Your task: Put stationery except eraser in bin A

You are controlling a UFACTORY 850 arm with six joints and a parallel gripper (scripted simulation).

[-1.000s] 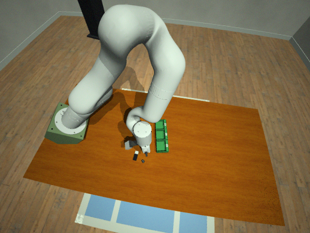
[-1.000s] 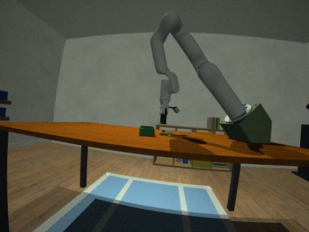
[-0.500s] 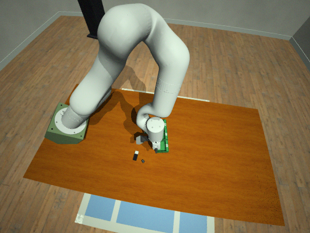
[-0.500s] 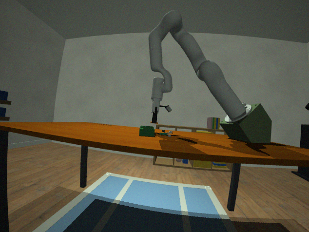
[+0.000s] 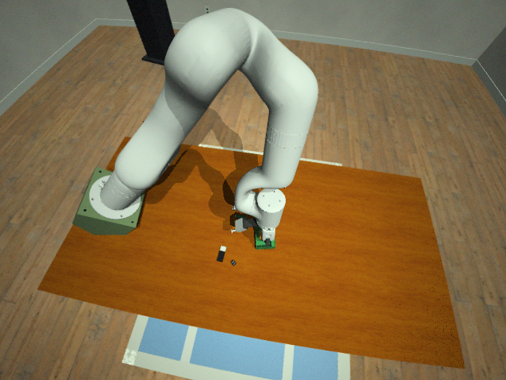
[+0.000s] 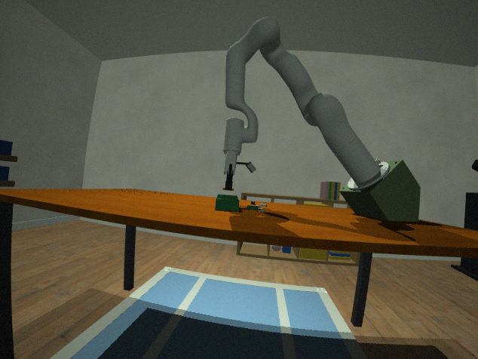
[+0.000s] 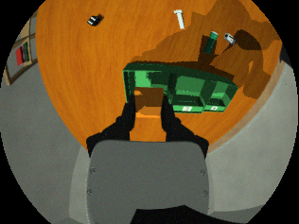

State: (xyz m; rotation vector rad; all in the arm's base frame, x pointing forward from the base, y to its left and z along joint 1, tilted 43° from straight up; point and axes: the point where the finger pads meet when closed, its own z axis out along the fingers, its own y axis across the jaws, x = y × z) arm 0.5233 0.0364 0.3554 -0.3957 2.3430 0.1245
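My gripper is now 190 mm past the grey-white thing, 90 mm to the right of it and 80 mm above it. Round my hand: green bin (80 mm to the left, 70 mm below, 30 mm behind); white bolt (140 mm behind, 80 mm below, 20 mm to the right); orange pad (20 mm below).
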